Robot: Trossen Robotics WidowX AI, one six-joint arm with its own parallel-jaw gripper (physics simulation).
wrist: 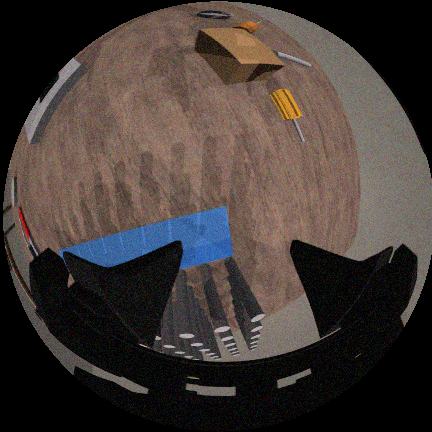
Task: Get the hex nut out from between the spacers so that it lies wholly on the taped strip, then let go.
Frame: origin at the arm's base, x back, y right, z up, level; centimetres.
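Seen in the pictures: gripper, fingertip midpoint: (238, 247).
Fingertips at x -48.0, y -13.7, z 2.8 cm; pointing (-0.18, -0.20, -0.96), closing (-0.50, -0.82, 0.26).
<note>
A point is followed by its place in that frame.
The taped strip (212, 230) @(x -50.5, y -12.1, z -6.4 cm), flat and blue, lies on the wooden table at the lower left of centre in the wrist view, partly hidden behind the left finger. The spacers (245, 292) @(x -55.7, y -11.4, z 1.1 cm) are tall dark posts with pale round tops. They stand in rows at the strip's near side, and some are hidden by the left finger and the gripper body. The hex nut does not show in this view. My gripper (238, 247) @(x -48.0, y -13.7, z 2.8 cm) is open with nothing between its fingers. In the view, its fingertips frame the right end of the strip and the table beside it.
A brown box (245, 47) @(x -30.8, y -27.5, z -0.6 cm) stands at the top. A yellow-handled screwdriver (286, 104) @(x -40.2, y -29.6, z -3.8 cm) lies below it, a grey rod (296, 59) @(x -29.3, y -45.5, z -5.1 cm) to its right. An orange handle (248, 25) and a dark ring (213, 15) lie beyond. A grey block (52, 102) is at the left. The table's edge curves down the right.
</note>
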